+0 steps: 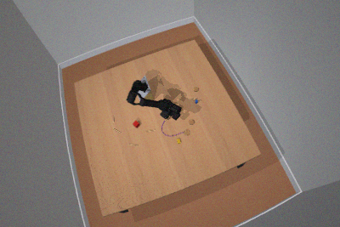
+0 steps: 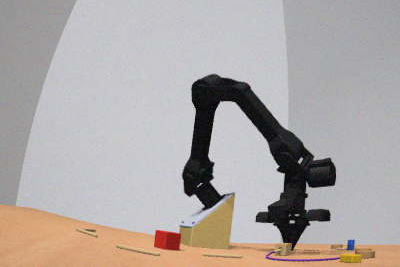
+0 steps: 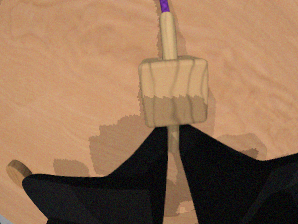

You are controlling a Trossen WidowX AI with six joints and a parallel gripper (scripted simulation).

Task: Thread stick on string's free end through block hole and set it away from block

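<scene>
The wooden block lies 10 mm ahead of my gripper tip, 30 mm to the right of it and 10 mm above it. From my gripper tip the other things lie so: yellow piece 230 mm ahead, 40 mm to the right; then thin wooden stick 20 mm ahead, 40 mm to the right; then round wooden button 200 mm ahead, 50 mm to the left.
</scene>
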